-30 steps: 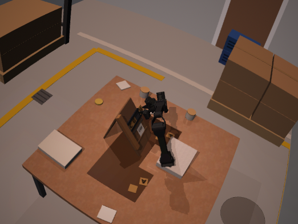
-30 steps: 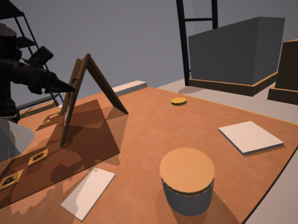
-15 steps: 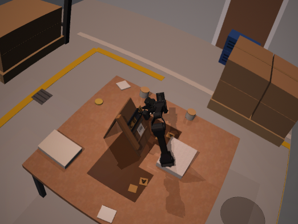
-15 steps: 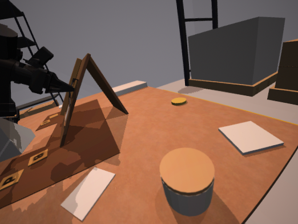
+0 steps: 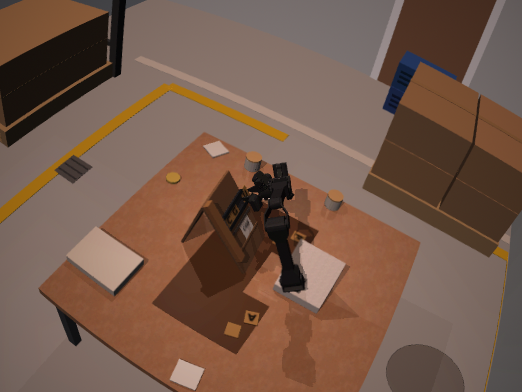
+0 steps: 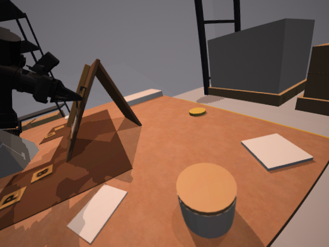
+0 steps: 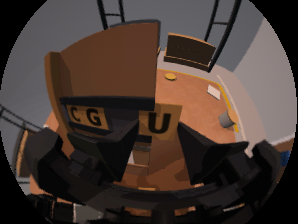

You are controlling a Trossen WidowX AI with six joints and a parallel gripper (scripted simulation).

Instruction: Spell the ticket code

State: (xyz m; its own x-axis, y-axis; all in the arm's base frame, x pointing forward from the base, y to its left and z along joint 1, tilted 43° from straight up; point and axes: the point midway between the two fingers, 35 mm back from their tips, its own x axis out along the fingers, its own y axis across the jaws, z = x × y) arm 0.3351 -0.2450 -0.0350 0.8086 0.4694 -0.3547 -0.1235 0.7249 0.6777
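Right now the white ticket is 80 mm to the left of my gripper tip, 80 mm below it and 60 mm behind it. From my gripper tip the other things lie so: dark mat 190 mm to the left, 180 mm below, 160 mm behind; yellow disc 400 mm ahead, 170 mm below, 50 mm to the right; white card 260 mm to the right, 180 mm below, 30 mm behind.
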